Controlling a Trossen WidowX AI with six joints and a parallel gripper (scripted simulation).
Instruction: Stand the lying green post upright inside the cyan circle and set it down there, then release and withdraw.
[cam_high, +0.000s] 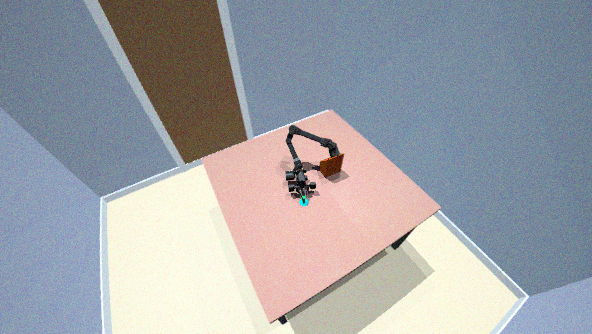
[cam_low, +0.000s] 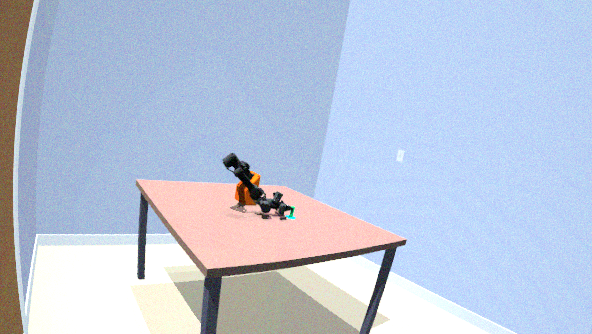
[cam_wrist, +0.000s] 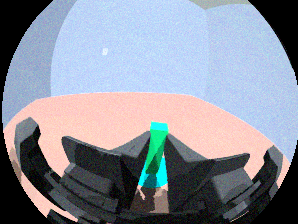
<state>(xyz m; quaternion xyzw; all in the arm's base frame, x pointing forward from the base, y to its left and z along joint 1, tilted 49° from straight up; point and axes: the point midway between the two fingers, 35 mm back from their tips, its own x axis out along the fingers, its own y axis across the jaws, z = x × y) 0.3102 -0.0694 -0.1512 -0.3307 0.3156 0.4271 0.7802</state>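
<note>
My gripper tip is 2 cm above the green post. The rest, counted from my gripper tip: cyan circle: 6 cm below.
</note>
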